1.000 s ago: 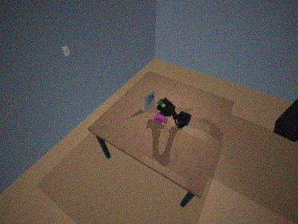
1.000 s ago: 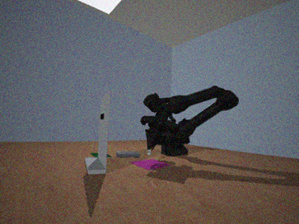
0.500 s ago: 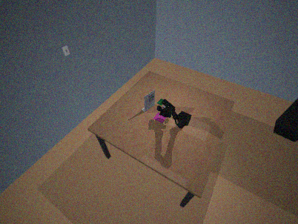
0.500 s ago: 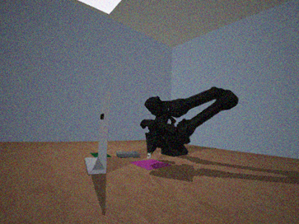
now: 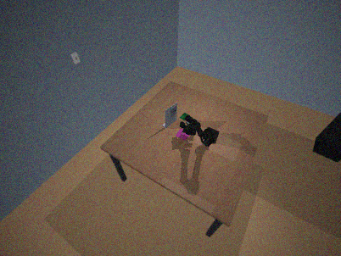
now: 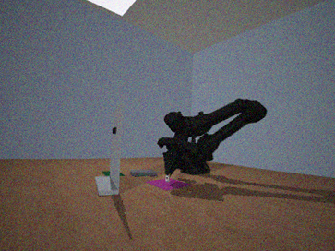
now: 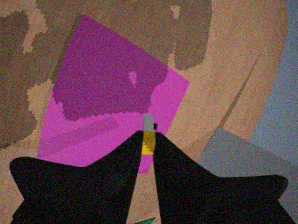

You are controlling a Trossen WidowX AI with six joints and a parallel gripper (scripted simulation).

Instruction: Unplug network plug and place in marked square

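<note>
Right now my gripper tip is 10 mm past the marked square and 30 mm above it. From my gripper tip the other things lie so: flat grey slab: 180 mm to the right, 20 mm below; then upright grey panel: 180 mm ahead, 50 mm to the right, 80 mm above; then yellow network plug: right at my gripper tip.
</note>
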